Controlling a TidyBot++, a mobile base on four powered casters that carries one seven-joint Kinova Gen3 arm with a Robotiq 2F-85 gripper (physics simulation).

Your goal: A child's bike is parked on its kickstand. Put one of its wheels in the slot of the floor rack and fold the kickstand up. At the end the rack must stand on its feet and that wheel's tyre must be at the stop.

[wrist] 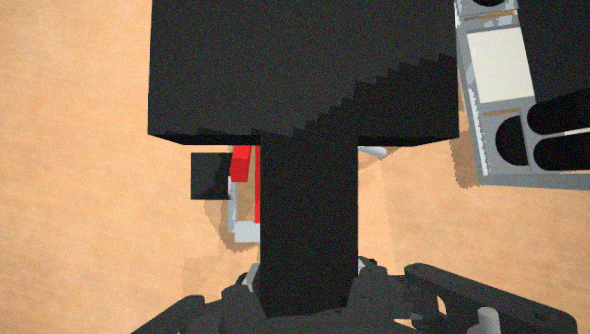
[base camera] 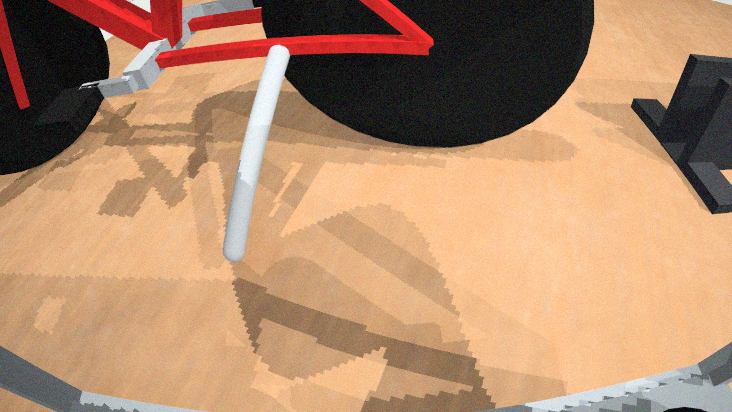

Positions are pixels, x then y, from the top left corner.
Labels:
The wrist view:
my gripper: 304, 272
child's bike: 306, 90

